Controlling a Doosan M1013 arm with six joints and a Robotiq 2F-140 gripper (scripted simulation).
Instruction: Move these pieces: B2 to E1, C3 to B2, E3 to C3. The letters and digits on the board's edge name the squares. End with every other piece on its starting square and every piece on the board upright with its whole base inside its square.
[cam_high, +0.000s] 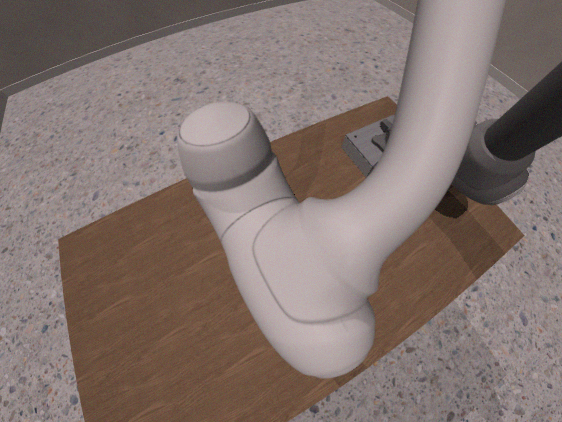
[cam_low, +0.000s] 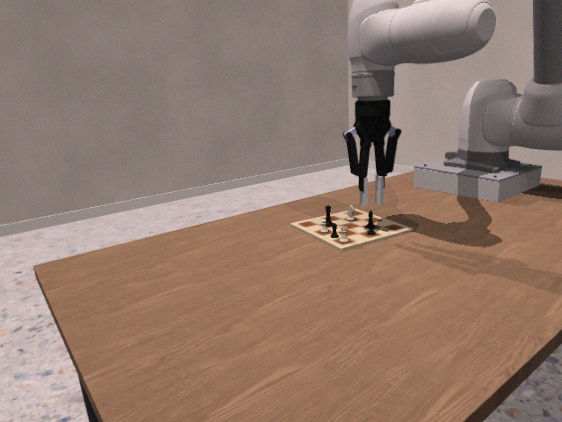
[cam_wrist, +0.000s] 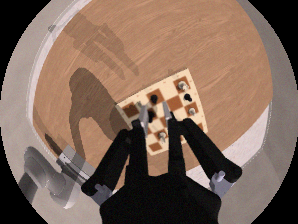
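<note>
My gripper is now 10 mm past the chessboard, 80 mm to the left of it and 110 mm above it. From my hand the other things lie so: tall black piece 30 mm ahead, 120 mm to the right, 80 mm below.
</note>
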